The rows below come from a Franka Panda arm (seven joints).
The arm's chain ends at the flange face. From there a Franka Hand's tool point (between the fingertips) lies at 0.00 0.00 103.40 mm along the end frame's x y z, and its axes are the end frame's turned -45 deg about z.
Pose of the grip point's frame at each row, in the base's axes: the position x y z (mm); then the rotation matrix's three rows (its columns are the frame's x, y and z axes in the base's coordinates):
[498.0 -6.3 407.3], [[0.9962 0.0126 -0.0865], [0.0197 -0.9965 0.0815], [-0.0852 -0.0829 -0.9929]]
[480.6 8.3 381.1], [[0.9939 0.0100 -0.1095], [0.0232 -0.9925 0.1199], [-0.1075 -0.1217 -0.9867]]
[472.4 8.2 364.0], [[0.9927 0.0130 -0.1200], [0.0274 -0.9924 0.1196], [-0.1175 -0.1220 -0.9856]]
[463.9 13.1 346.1], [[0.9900 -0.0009 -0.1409], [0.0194 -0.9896 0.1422], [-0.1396 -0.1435 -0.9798]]
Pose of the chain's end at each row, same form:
[506.9 -14.7 510.0], [[0.7133 -0.6955 -0.0865], [-0.6907 -0.7186 0.0815], [-0.1189 0.0016 -0.9929]]
[491.9 -4.1 483.1], [[0.7099 -0.6957 -0.1095], [-0.6854 -0.7182 0.1199], [-0.1621 -0.0100 -0.9867]]
[484.8 -4.2 465.9], [[0.7111 -0.6928 -0.1200], [-0.6824 -0.7211 0.1196], [-0.1694 -0.0032 -0.9856]]
[478.5 -1.6 447.4], [[0.6994 -0.7007 -0.1409], [-0.6860 -0.7135 0.1422], [-0.2002 -0.0028 -0.9798]]

